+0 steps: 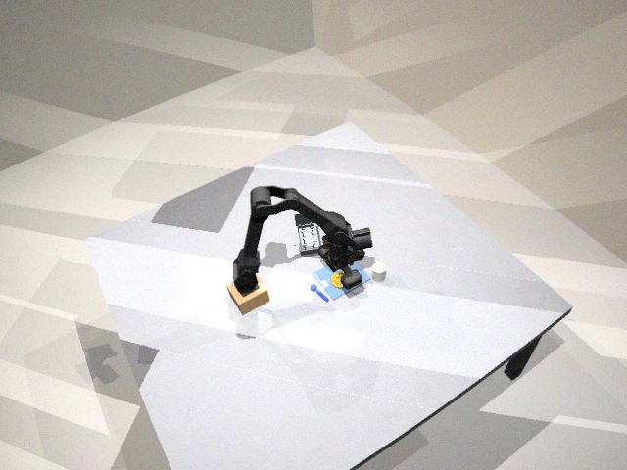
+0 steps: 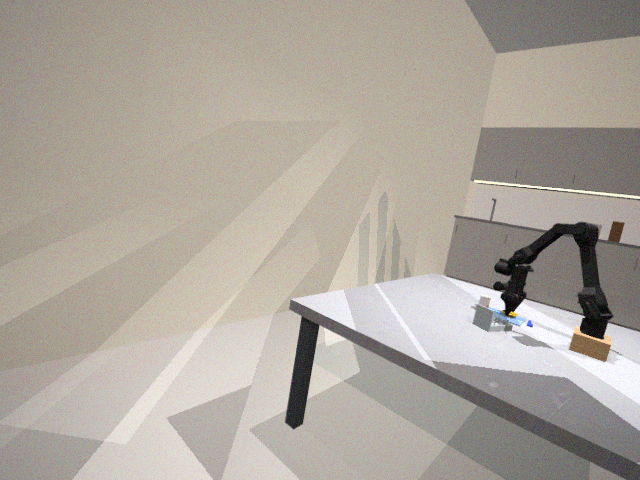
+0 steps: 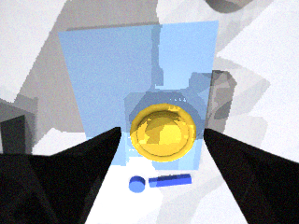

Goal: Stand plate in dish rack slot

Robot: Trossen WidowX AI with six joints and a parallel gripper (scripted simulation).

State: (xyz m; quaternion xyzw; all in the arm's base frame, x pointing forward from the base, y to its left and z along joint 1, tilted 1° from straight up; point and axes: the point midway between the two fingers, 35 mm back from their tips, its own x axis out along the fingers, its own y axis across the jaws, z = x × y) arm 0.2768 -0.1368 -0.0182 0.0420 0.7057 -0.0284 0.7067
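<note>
The grey dish rack is 20 mm ahead of my gripper tip, 230 mm to the left of it and 10 mm above it. The rest, counted from my gripper tip: yellow plate (right at my gripper tip); then cup (120 mm ahead, 60 mm to the right, 10 mm above); then blue spoon (80 mm behind, 20 mm to the left, 10 mm below).
</note>
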